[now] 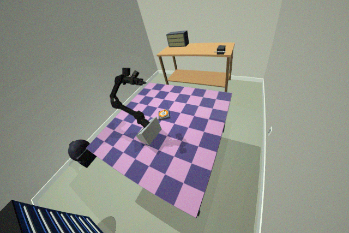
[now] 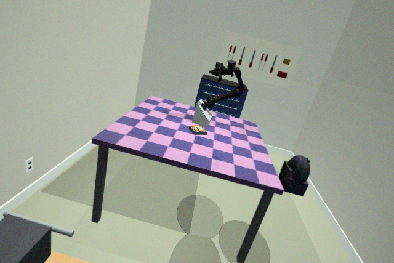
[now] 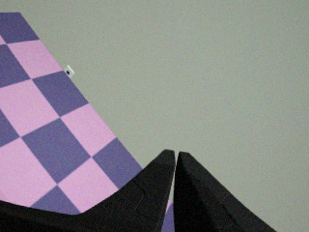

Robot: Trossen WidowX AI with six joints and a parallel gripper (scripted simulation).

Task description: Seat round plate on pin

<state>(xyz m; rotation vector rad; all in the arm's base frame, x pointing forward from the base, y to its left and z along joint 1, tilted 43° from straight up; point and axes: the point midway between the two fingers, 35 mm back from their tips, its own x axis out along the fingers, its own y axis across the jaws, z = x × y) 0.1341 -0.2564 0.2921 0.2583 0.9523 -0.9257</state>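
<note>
Right now the base is 100 mm ahead of my gripper tip, 40 mm to the left of it and 500 mm below it.
</note>
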